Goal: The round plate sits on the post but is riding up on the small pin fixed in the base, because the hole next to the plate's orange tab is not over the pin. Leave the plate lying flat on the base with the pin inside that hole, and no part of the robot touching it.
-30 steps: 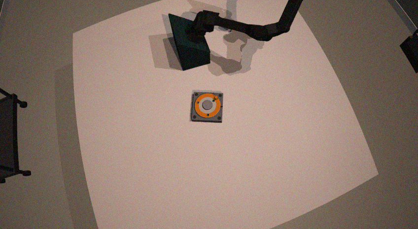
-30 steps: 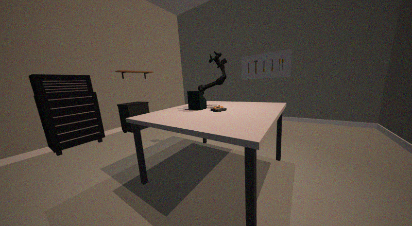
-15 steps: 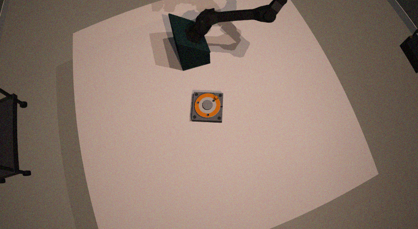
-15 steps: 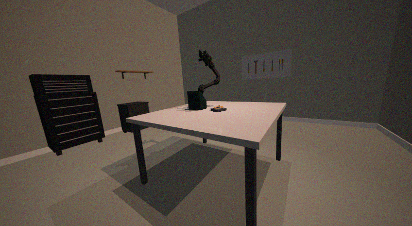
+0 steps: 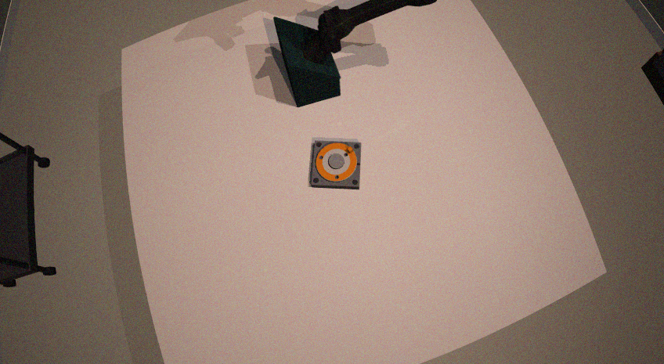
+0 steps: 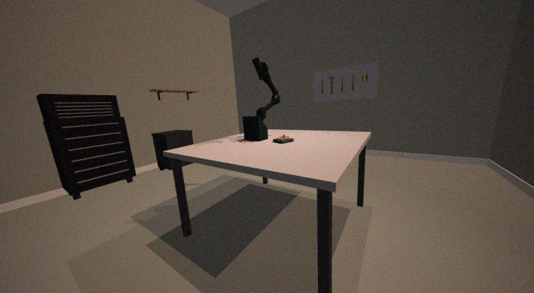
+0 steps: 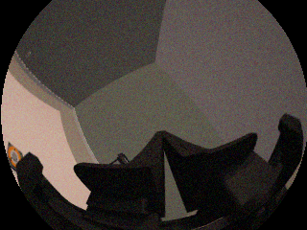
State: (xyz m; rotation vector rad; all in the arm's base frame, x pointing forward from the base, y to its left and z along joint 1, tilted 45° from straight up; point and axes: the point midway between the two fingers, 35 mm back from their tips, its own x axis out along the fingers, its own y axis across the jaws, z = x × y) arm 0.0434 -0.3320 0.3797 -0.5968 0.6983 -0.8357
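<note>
My gripper tip is now 24 cm short of the grey square base, 1 cm to the left of it and 65 cm above it.
</note>
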